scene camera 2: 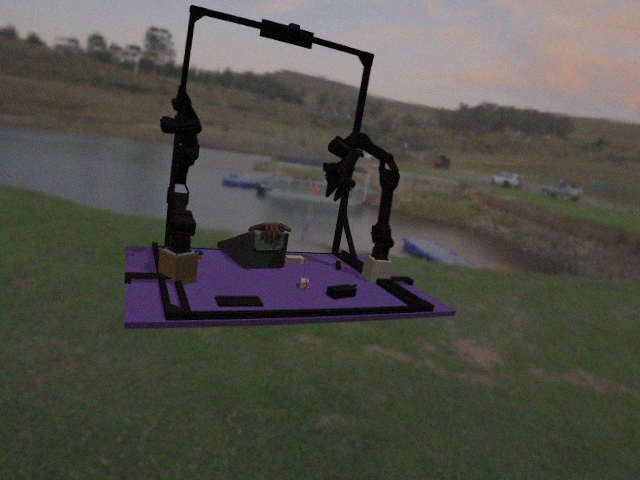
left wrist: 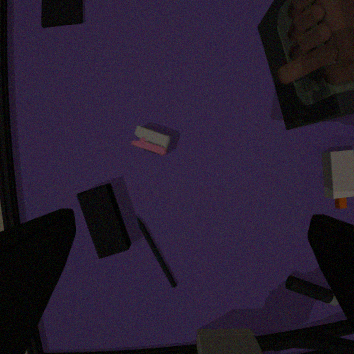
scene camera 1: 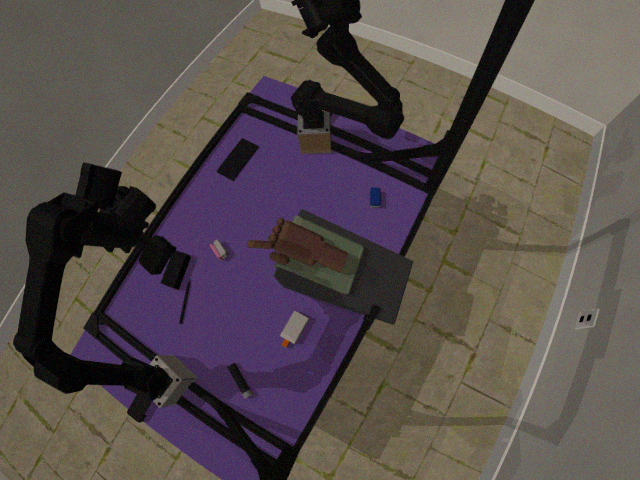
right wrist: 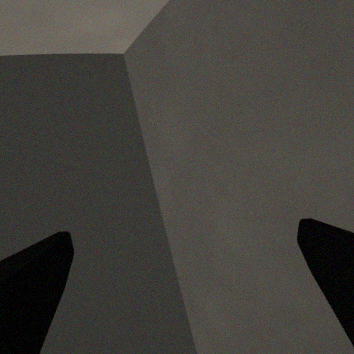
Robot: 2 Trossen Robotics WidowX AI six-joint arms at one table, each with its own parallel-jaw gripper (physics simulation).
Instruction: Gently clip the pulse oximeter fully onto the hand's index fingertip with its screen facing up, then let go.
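Places are measured from the left arm's base along level axes (x ahead, y left, z up), in centimetres.
Pixels of known places: left gripper, fingertip midpoint: (scene camera 2: 330, 199) (left wrist: 194, 223) (scene camera 1: 161, 237); right gripper, fingertip midpoint: (scene camera 2: 183, 92) (right wrist: 186, 236); left arm's base, origin of the base link: (scene camera 2: 379, 257) (scene camera 1: 157, 381); right arm's base, origin of the base link: (scene camera 2: 179, 250) (scene camera 1: 313, 120).
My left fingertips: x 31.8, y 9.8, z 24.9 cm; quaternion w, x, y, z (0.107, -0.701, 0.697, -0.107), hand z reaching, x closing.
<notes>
Ahead of a thing's pixels: the offset from my left fingertips to its top centre.
The pulse oximeter @(dx +6.2, dy +4.2, dz -32.2 cm) (scene camera 1: 218, 249) (scene camera 2: 304, 283) (left wrist: 152, 138), small, white and pink, lies on the purple table, apart from the hand. The pink part faces sideways; its screen cannot be made out. The brown hand (scene camera 1: 305, 245) (scene camera 2: 269, 228) (left wrist: 320, 30) rests on a green pad on a dark sloped stand (scene camera 1: 387, 279). Its index finger (scene camera 1: 260, 243) (left wrist: 305, 69) sticks out past the pad, to the left in scene camera 1. My left gripper (scene camera 2: 333, 195) (left wrist: 194, 223) is open and empty, high above the table, pointing down. My right gripper (right wrist: 186, 236) is open and empty, facing the walls.
A black box @(dx -6.9, dy +11.4, dz -31.9 cm) (scene camera 1: 176, 270) (left wrist: 102, 222) and a thin dark pen @(dx -12.2, dy +3.0, dz -34.5 cm) (scene camera 1: 185, 302) (left wrist: 157, 252) lie near the oximeter. A white box @(dx +1.1, dy -28.5, dz -32.6 cm) (scene camera 1: 295, 327) (left wrist: 343, 174), a black cylinder @(dx -19.0, dy -25.2, dz -32.6 cm) (scene camera 1: 239, 380) (left wrist: 309, 289), a blue block @(dx +47.3, dy -24.6, dz -32.1 cm) (scene camera 1: 375, 196) and a flat black slab @(dx +33.9, dy +21.4, dz -34.6 cm) (scene camera 1: 237, 159) lie farther off.
</notes>
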